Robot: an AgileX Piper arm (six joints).
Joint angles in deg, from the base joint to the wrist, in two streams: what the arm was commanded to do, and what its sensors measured. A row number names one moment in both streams.
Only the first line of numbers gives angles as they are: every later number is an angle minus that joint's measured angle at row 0.
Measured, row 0:
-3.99, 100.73, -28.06, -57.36, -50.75, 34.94
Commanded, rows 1 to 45:
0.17, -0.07, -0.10, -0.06, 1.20, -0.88
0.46, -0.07, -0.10, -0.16, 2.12, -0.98
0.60, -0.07, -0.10, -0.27, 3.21, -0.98
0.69, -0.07, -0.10, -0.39, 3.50, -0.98
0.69, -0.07, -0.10, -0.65, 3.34, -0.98
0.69, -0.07, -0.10, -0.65, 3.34, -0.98
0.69, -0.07, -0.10, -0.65, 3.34, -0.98
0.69, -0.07, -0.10, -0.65, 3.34, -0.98
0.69, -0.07, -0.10, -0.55, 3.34, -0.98
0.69, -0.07, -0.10, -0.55, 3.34, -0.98
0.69, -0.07, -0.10, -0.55, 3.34, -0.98
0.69, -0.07, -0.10, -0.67, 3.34, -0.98
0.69, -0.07, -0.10, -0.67, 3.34, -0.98
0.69, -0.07, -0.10, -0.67, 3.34, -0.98
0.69, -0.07, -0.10, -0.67, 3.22, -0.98
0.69, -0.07, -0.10, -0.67, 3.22, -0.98
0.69, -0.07, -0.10, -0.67, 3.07, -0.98
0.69, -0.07, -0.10, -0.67, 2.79, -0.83
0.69, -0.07, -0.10, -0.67, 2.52, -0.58
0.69, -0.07, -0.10, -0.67, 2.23, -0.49
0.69, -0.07, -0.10, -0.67, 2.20, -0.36
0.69, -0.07, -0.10, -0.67, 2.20, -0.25
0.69, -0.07, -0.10, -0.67, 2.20, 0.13
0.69, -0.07, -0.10, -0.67, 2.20, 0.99
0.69, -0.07, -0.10, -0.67, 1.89, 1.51
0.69, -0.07, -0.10, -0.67, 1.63, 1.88
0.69, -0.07, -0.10, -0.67, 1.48, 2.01
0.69, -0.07, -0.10, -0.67, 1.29, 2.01
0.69, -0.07, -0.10, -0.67, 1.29, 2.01
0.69, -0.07, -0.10, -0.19, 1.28, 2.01
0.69, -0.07, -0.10, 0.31, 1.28, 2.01
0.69, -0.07, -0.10, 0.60, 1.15, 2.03
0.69, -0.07, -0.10, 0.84, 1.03, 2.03
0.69, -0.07, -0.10, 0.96, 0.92, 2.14
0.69, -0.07, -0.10, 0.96, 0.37, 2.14
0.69, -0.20, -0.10, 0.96, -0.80, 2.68
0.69, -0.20, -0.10, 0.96, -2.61, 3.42
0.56, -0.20, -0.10, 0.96, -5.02, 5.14
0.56, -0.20, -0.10, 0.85, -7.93, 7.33
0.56, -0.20, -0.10, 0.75, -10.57, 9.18
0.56, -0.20, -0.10, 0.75, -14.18, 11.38
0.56, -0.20, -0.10, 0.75, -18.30, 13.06
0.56, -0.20, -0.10, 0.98, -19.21, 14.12
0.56, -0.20, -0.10, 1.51, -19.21, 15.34
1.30, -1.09, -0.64, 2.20, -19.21, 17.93
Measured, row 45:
0.63, 0.00, 0.00, 0.76, -14.66, 11.51
